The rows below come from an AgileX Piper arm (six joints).
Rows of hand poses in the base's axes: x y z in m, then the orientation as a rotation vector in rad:
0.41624, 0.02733, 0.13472, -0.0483, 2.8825, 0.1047
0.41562, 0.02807, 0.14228, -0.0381, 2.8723, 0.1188
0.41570, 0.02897, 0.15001, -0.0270, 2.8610, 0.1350
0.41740, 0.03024, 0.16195, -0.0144, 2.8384, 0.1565
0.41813, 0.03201, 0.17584, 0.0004, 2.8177, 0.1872
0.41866, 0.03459, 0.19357, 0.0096, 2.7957, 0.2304
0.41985, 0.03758, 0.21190, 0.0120, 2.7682, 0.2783
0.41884, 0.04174, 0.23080, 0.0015, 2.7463, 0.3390
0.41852, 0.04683, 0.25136, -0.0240, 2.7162, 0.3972
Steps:
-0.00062, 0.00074, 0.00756, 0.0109, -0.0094, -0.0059
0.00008, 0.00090, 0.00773, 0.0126, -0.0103, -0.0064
0.00170, 0.00127, 0.01194, 0.0169, -0.0211, -0.0074
0.00073, 0.00177, 0.01389, 0.0236, -0.0183, -0.0079
0.00053, 0.00258, 0.01773, 0.0320, -0.0186, -0.0027
0.00119, 0.00299, 0.01833, 0.0351, -0.0235, 0.0023
-0.00101, 0.00416, 0.01890, 0.0423, -0.0168, 0.0136
-0.00032, 0.00509, 0.02056, 0.0397, -0.0251, 0.0232

